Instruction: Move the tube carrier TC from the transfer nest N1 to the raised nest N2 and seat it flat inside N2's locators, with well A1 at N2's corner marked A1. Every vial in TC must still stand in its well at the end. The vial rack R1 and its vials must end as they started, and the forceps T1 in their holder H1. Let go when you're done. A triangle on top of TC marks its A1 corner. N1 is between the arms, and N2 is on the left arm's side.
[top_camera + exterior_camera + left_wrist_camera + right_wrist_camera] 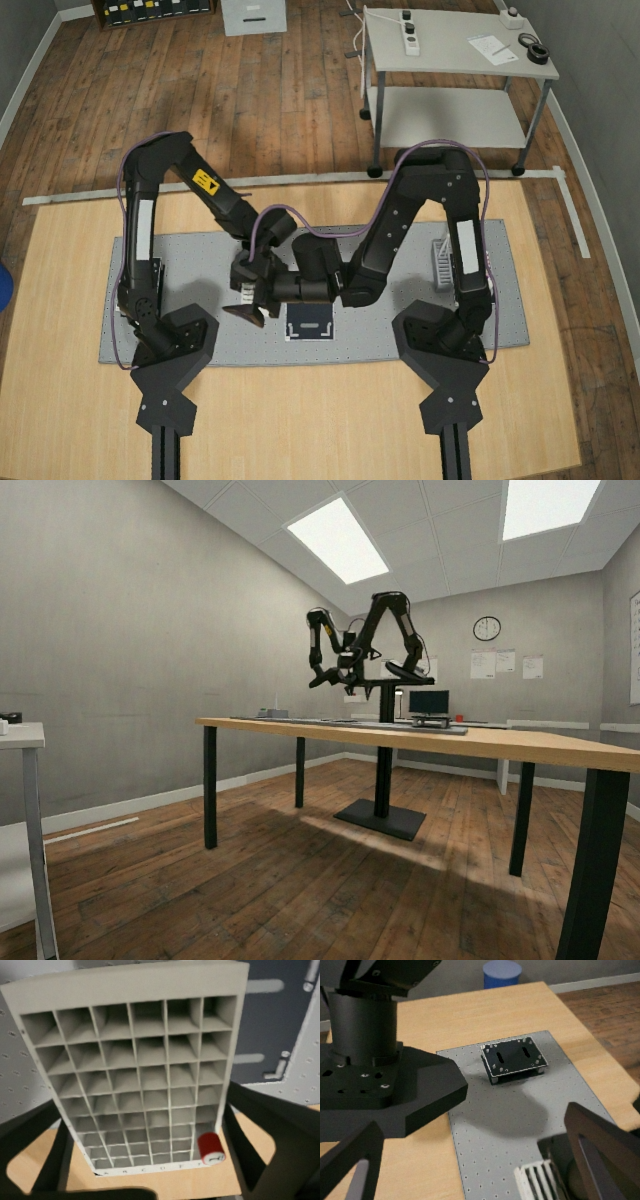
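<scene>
My left gripper is now 34 cm to the right of the black raised nest N2, 7 cm above it and 5 cm short of it. The rest, counted from my left hand: grey forceps holder H1: 46 cm to the right, 10 cm below, 10 cm ahead; then white tube carrier TC: right at my left hand; then transfer nest N1: 11 cm to the right, 11 cm below, 1 cm behind.
</scene>
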